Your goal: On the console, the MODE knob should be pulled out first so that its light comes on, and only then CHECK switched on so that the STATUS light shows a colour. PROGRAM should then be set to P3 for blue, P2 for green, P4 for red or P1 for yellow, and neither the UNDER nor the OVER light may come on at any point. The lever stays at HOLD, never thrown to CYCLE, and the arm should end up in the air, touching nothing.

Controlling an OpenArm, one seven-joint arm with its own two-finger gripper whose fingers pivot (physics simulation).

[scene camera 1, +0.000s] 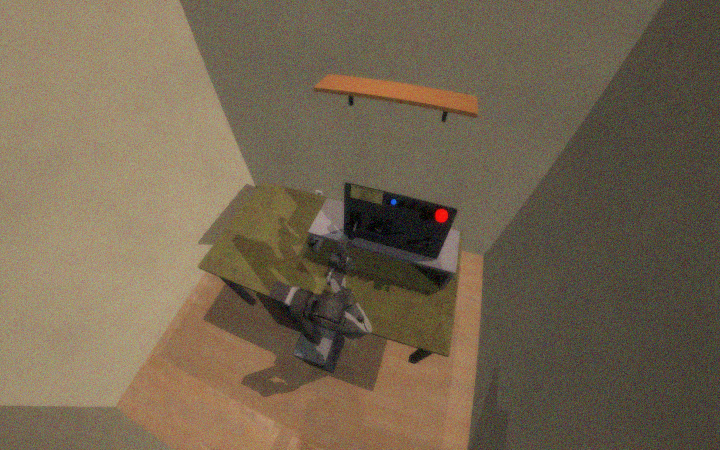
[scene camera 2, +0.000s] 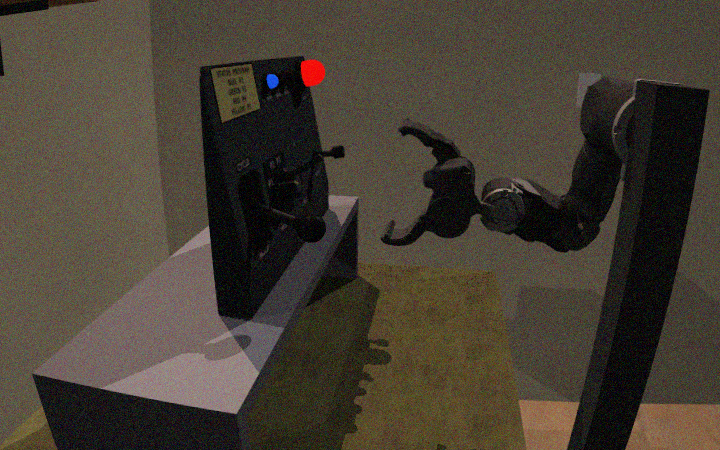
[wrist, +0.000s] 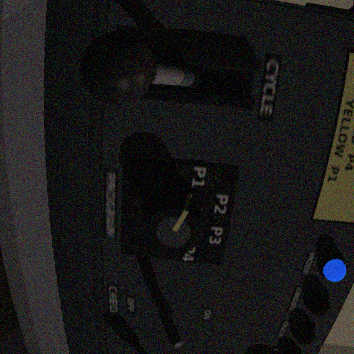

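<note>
The dark console [scene camera 1: 398,228] [scene camera 2: 228,145] has a lit blue light [scene camera 1: 393,201] [scene camera 2: 271,80] [wrist: 334,270] beside its yellow card [scene camera 1: 366,194] [scene camera 2: 236,92], and a large red light [scene camera 1: 441,214] [scene camera 2: 312,72] is lit at the far end. Lenses beside the blue one are dark. In the wrist view, the PROGRAM knob [wrist: 173,232] has its pointer slanting nearest P1. The lever's ball [scene camera 2: 310,228] [wrist: 117,65] is at the end away from CYCLE. A small black knob [scene camera 2: 337,152] sticks out; its label is unreadable. CHECK's position is unclear. My gripper [scene camera 2: 392,183] is open, in the air before the console, apart from it.
The console stands on a pale raised block [scene camera 1: 451,249] [scene camera 2: 175,339] on the olive table [scene camera 1: 408,318] [scene camera 2: 435,339]. The arm's dark post [scene camera 2: 631,265] stands at the table's front side. An orange shelf [scene camera 1: 398,92] hangs on the wall above the console.
</note>
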